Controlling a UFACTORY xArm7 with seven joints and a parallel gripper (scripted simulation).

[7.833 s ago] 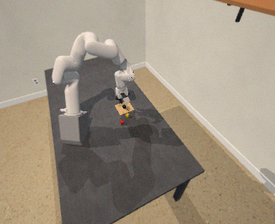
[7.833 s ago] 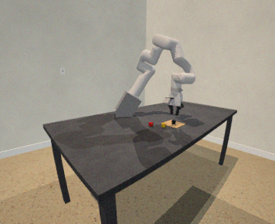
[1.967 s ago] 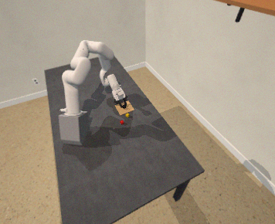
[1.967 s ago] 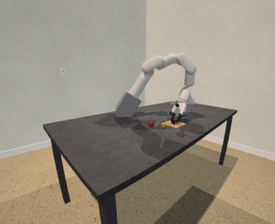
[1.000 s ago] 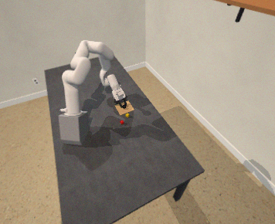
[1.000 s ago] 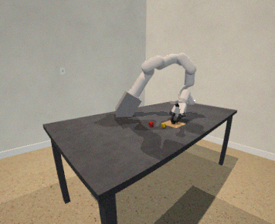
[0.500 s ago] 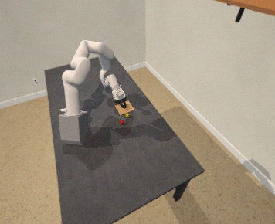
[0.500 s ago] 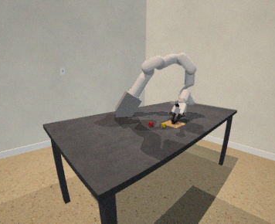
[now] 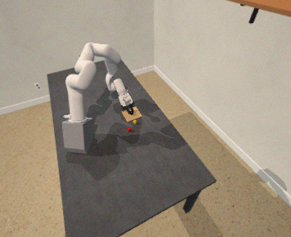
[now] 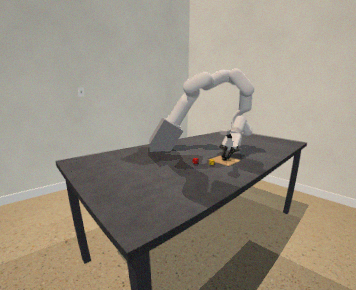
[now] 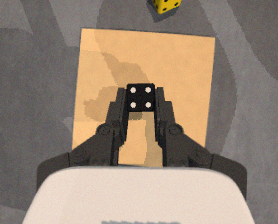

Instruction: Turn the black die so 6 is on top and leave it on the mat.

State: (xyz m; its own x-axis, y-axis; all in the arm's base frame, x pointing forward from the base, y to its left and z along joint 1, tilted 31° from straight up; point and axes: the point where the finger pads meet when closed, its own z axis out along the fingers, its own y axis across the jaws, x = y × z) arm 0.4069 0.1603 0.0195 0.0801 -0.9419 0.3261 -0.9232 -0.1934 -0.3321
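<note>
The mat is 3 cm below my hand, 1 cm to the right of it and 1 cm ahead of it. From my hand the other things lie so: yellow die: 12 cm to the right, 2 cm below, 2 cm ahead; then black die: 1 cm to the right, 1 cm below; then red die: 19 cm to the right, 4 cm behind, 2 cm below.
</note>
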